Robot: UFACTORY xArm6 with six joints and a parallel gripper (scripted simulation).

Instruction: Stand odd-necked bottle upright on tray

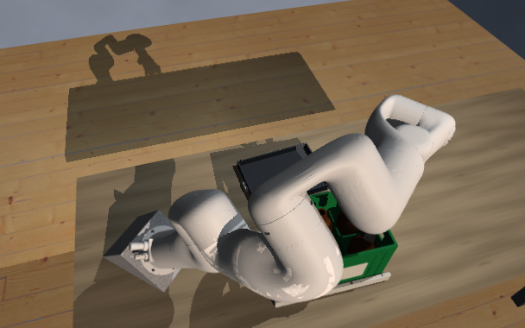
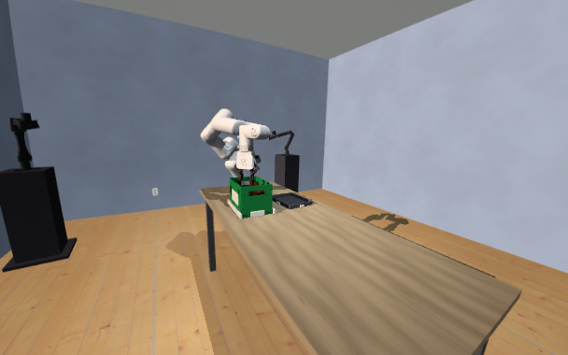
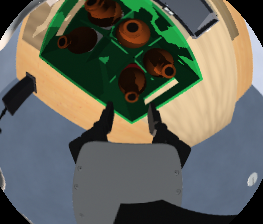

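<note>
My gripper is now 130 mm above the green crate, 80 mm past it and 60 mm to the right of it. Also, from my hand: dark tray 360 mm to the left, 200 mm below, 50 mm behind.
</note>
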